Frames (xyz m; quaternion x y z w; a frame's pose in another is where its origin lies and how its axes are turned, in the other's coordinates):
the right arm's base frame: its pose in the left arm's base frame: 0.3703 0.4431 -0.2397 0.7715 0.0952 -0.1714 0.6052
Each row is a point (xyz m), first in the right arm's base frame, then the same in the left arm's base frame.
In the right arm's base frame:
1: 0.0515 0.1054 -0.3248
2: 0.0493 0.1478 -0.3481
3: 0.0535 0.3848 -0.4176
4: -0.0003 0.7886 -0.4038
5: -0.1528 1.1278 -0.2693
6: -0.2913 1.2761 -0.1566
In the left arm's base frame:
1: 0.5037 0.7276 -0.0965
2: 0.5201 0.7397 -0.0526
3: 0.6184 0.7476 0.1739
4: 0.7098 0.6368 0.5554
5: 0.6691 0.4315 0.8910
6: 0.5770 0.2940 1.0537

